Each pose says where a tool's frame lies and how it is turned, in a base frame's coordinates. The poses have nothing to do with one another.
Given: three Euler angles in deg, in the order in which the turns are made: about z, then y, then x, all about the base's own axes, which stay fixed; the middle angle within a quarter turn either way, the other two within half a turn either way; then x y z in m.
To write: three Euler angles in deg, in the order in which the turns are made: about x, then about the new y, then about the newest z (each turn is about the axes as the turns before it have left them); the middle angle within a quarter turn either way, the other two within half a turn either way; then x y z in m. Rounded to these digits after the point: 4 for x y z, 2 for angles.
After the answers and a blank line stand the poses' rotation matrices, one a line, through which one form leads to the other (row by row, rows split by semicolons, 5 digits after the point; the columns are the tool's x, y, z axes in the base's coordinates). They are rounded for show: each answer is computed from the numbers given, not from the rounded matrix.
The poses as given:
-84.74 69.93 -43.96 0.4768 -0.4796 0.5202
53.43 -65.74 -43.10 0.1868 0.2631 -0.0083
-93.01 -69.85 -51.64 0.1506 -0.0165 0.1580
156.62 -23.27 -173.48 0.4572 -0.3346 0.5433
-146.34 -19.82 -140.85 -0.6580 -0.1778 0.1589
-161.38 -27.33 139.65 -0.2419 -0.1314 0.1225
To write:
-43.96 69.93 -84.74 0.4768 -0.4796 0.5202
-43.10 -65.74 53.43 0.1868 0.2631 -0.0083
-51.64 -69.85 -93.01 0.1506 -0.0165 0.1580
-173.48 -23.27 156.62 0.4572 -0.3346 0.5433
-140.85 -19.82 -146.34 -0.6580 -0.1778 0.1589
139.65 -27.33 -161.38 -0.2419 -0.1314 0.1225

0.03146 0.34172 0.93927; -0.77657 -0.58327 0.23821; 0.62925 -0.73690 0.24702
0.24480 -0.32999 -0.91169; 0.95756 -0.06526 0.28074; -0.15214 -0.94173 0.30001
-0.01809 0.34400 -0.93879; -0.65840 0.70253 0.27012; 0.75245 0.62299 0.21378
-0.84323 -0.36455 -0.39506; -0.43544 0.89416 0.10431; 0.31522 0.25999 -0.91271
-0.78304 0.52143 -0.33907; 0.25165 0.76413 0.59395; 0.56880 0.37976 -0.72956
-0.84188 0.28365 -0.45911; 0.52503 0.62730 -0.57518; 0.12485 -0.72528 -0.67704

